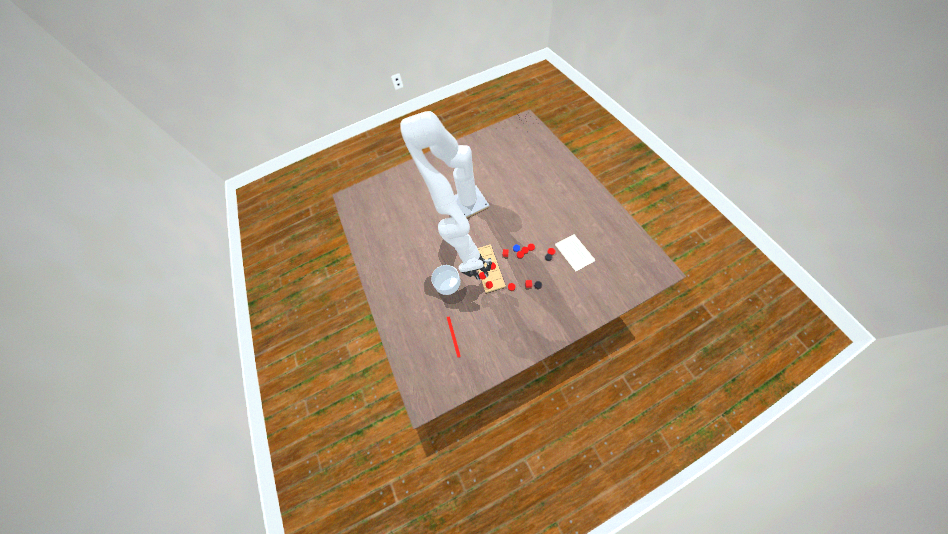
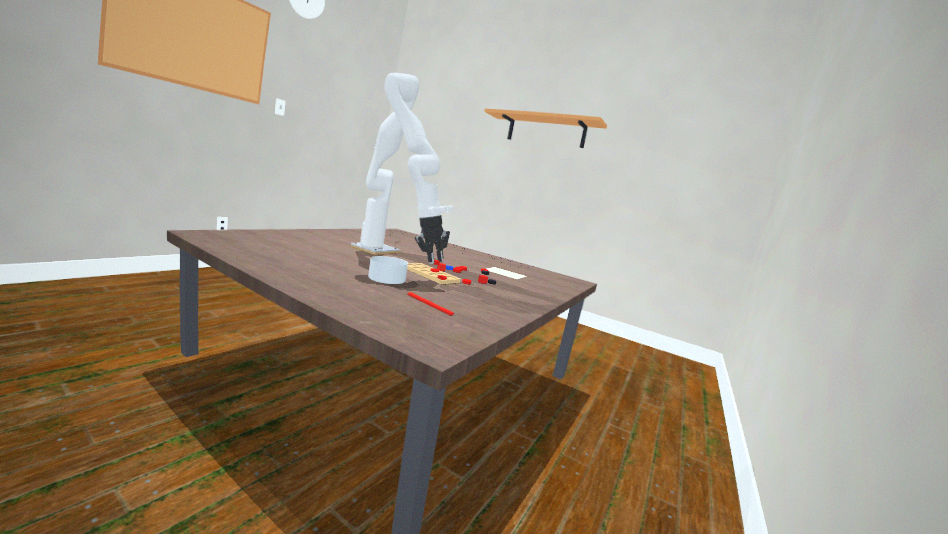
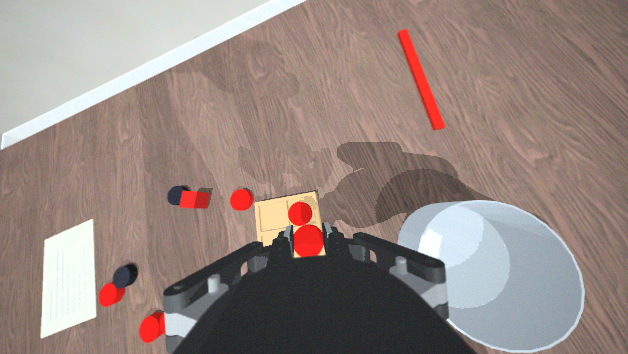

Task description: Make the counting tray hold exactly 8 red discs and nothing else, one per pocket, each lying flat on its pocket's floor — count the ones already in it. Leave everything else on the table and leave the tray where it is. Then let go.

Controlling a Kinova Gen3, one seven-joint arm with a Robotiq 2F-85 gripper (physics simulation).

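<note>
The wooden counting tray (image 1: 497,280) (image 2: 453,280) (image 3: 270,215) lies on the table, partly hidden by my gripper. A red disc (image 1: 489,284) (image 2: 442,277) (image 3: 300,213) sits in a pocket at its near end, and another red disc (image 1: 492,266) shows in it farther back. Its hidden pockets cannot be counted. My gripper (image 1: 482,272) (image 2: 435,259) (image 3: 308,233) is shut on a red disc, held above the tray. A loose red disc (image 1: 511,287) (image 2: 466,281) (image 3: 241,200) lies beside the tray; several more red discs (image 1: 524,250) lie farther right.
A white bowl (image 1: 445,279) (image 2: 388,270) (image 3: 540,295) stands left of the tray. A red bar (image 1: 453,336) (image 2: 429,303) (image 3: 422,82) lies in front. Red cubes, black discs and a blue disc (image 1: 516,248) lie right, with a white card (image 1: 574,252) (image 2: 506,272) (image 3: 70,280) beyond.
</note>
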